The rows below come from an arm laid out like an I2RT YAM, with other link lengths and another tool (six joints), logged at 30 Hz.
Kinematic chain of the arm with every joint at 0, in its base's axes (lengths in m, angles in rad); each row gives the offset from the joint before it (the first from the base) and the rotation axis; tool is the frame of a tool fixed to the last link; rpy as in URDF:
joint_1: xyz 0 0 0.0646 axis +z
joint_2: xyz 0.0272 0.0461 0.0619 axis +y
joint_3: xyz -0.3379 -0.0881 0 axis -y
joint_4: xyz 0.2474 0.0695 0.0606 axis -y
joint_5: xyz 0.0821 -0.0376 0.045 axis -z
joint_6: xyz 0.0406 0 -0.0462 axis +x
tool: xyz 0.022 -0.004 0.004 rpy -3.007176 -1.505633 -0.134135
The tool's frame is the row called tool.
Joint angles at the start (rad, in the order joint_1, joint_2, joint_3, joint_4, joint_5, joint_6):
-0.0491, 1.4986, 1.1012, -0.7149, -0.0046, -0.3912
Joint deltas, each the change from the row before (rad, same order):
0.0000, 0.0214, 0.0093, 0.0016, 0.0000, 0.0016
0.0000, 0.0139, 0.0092, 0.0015, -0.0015, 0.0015
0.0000, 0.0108, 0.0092, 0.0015, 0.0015, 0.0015
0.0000, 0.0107, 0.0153, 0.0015, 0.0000, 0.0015
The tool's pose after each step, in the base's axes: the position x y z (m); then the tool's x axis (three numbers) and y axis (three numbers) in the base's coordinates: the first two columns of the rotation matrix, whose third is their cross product. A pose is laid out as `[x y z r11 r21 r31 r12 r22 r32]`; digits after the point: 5 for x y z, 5 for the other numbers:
[0.32644 -0.02805 0.29236 0.87938 0.32849 0.34466 0.29093 -0.94375 0.15717]
[0.33051 -0.02816 0.29117 0.88068 0.32712 0.34263 0.29075 -0.94429 0.15423]
[0.33406 -0.02844 0.29088 0.88138 0.32560 0.34227 0.28888 -0.94476 0.15485]
[0.33865 -0.02867 0.29251 0.87971 0.32429 0.34778 0.28665 -0.94520 0.15628]

